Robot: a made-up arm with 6 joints. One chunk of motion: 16 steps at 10 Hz.
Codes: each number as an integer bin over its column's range. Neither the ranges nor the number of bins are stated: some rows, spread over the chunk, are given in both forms.
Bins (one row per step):
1: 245 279 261 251 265 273
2: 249 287 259 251 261 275
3: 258 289 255 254 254 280
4: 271 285 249 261 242 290
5: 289 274 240 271 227 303
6: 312 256 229 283 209 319
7: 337 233 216 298 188 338
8: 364 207 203 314 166 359
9: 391 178 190 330 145 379
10: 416 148 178 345 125 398
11: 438 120 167 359 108 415
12: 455 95 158 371 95 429
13: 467 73 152 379 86 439
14: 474 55 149 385 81 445
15: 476 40 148 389 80 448
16: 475 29 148 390 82 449
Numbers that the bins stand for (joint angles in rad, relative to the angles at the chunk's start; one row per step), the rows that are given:
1: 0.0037 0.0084 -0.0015 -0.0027 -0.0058 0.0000
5: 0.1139 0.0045 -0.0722 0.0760 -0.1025 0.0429
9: 0.3694 -0.0707 -0.2405 0.3080 -0.3111 0.1514
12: 0.5297 -0.1356 -0.3482 0.4693 -0.4383 0.2229
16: 0.5798 -0.1873 -0.3818 0.5441 -0.4714 0.2514
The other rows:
2: 0.0137 0.0147 -0.0082 -0.0027 -0.0160 0.0029
3: 0.0363 0.0162 -0.0217 0.0091 -0.0338 0.0100
4: 0.0688 0.0131 -0.0419 0.0366 -0.0643 0.0243
6: 0.1715 -0.0096 -0.1092 0.1232 -0.1483 0.0657
7: 0.2341 -0.0276 -0.1530 0.1822 -0.2017 0.0929
8: 0.3018 -0.0480 -0.1967 0.2451 -0.2577 0.1229
10: 0.4320 -0.0941 -0.2809 0.3670 -0.3620 0.1786
11: 0.4871 -0.1161 -0.3179 0.4221 -0.4052 0.2029
13: 0.5598 -0.1529 -0.3684 0.5008 -0.4612 0.2371
14: 0.5773 -0.1669 -0.3785 0.5244 -0.4739 0.2457
15: 0.5823 -0.1787 -0.3818 0.5401 -0.4765 0.2500

